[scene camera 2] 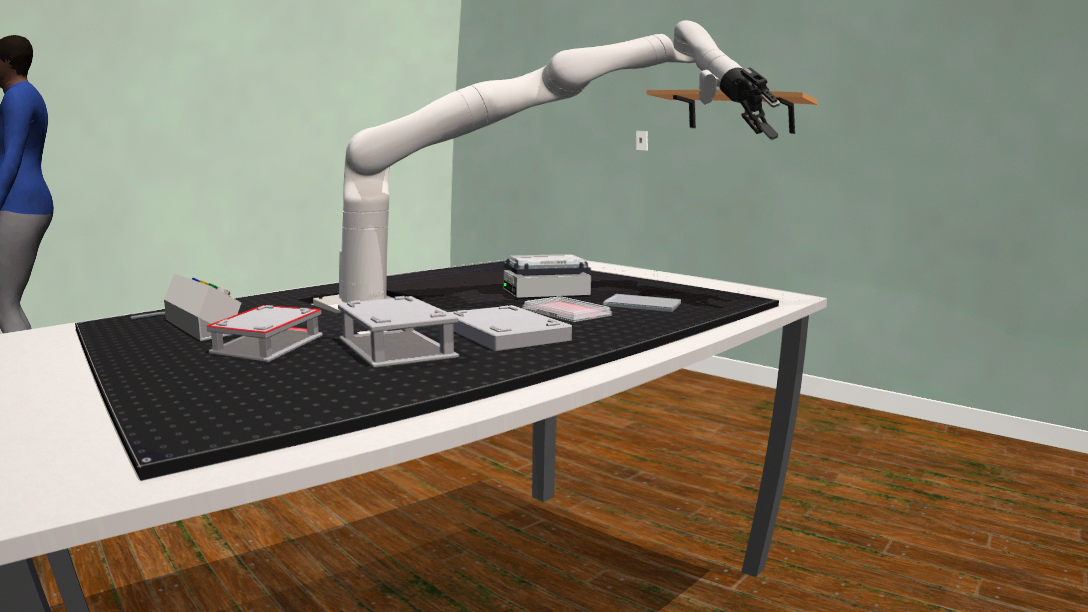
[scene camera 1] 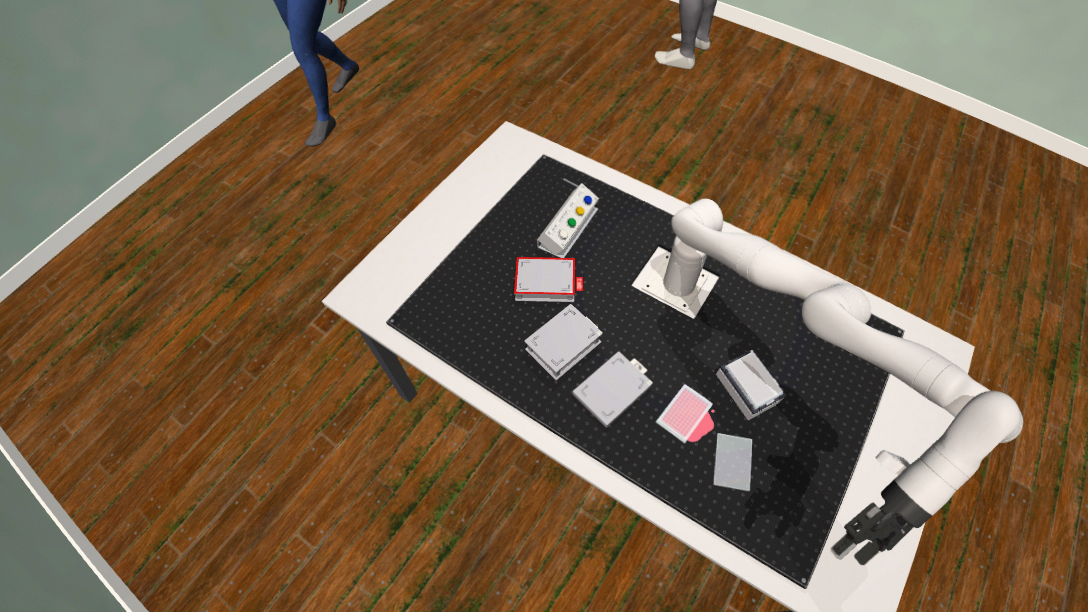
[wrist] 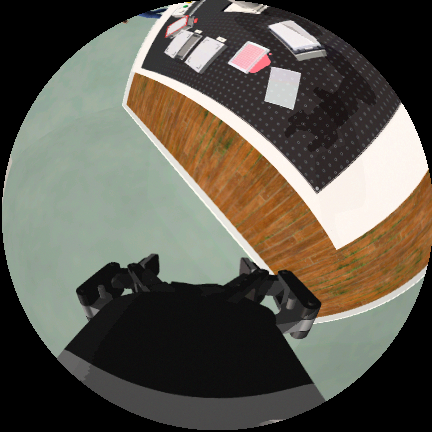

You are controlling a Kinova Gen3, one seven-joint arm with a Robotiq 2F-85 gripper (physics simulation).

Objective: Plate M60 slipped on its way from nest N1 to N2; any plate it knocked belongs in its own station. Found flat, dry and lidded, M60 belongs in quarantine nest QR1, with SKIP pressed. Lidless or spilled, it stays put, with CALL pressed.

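Frame: origin at the arm's base, x ahead, y left, z up, level; metres.
Where they show: gripper, fingertip midpoint: (scene camera 2: 776, 121) (scene camera 1: 846, 558) (wrist: 198, 265); arm's base, link origin: (scene camera 2: 363, 299) (scene camera 1: 679, 282).
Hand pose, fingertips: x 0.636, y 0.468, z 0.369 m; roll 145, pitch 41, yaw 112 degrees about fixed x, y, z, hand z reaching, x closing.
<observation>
Things, the pixels of their centre, and the offset from my fingertips. "*": a spot on its surface instead.
- lidless plate with pink wells, body centre: (scene camera 2: 566, 308) (scene camera 1: 684, 412) (wrist: 247, 55) 0.275 m back, 0.316 m right, 0.360 m down
- pink spill, body centre: (scene camera 1: 706, 424) (wrist: 264, 61) 0.273 m back, 0.257 m right, 0.367 m down
- translucent flat lid, body centre: (scene camera 2: 643, 302) (scene camera 1: 733, 461) (wrist: 282, 86) 0.212 m back, 0.166 m right, 0.364 m down
- red-rimmed nest, body centre: (scene camera 2: 265, 329) (scene camera 1: 545, 279) (wrist: 178, 25) 0.457 m back, 0.805 m right, 0.346 m down
- raised grey nest, body centre: (scene camera 2: 393, 327) (scene camera 1: 563, 341) (wrist: 181, 43) 0.304 m back, 0.670 m right, 0.339 m down
- low grey nest, body centre: (scene camera 2: 504, 325) (scene camera 1: 612, 388) (wrist: 203, 53) 0.249 m back, 0.503 m right, 0.354 m down
- button box, surface spot: (scene camera 1: 563, 233) * 0.591 m back, 0.817 m right, 0.298 m down
A lidless plate with pink wells (scene camera 1: 683, 411) (scene camera 2: 566, 308) (wrist: 249, 56) lies flat on the black mat, with a pink spill (scene camera 1: 701, 428) (wrist: 260, 63) at its edge. A translucent flat lid (scene camera 1: 732, 462) (scene camera 2: 642, 302) (wrist: 283, 88) lies apart from it. The red-rimmed nest (scene camera 1: 545, 275) (scene camera 2: 264, 318), a raised grey nest (scene camera 1: 563, 337) (scene camera 2: 399, 310) and a low grey nest (scene camera 1: 612, 388) (scene camera 2: 513, 327) are bare on top. The button box (scene camera 1: 563, 233) has white, green, yellow and blue buttons; labels are unreadable. My gripper (scene camera 1: 852, 553) (scene camera 2: 771, 118) (wrist: 198, 265) is open, empty, high beyond the mat's right end.
A grey device (scene camera 1: 750, 384) (scene camera 2: 546, 283) with a clear-topped, dark-edged unit on it stands behind the pink plate. My arm's base plate (scene camera 1: 650, 283) stands at the mat's back edge. Two people stand beyond the table (scene camera 1: 433, 220). A wall shelf (scene camera 2: 798, 98) shows behind the gripper.
</observation>
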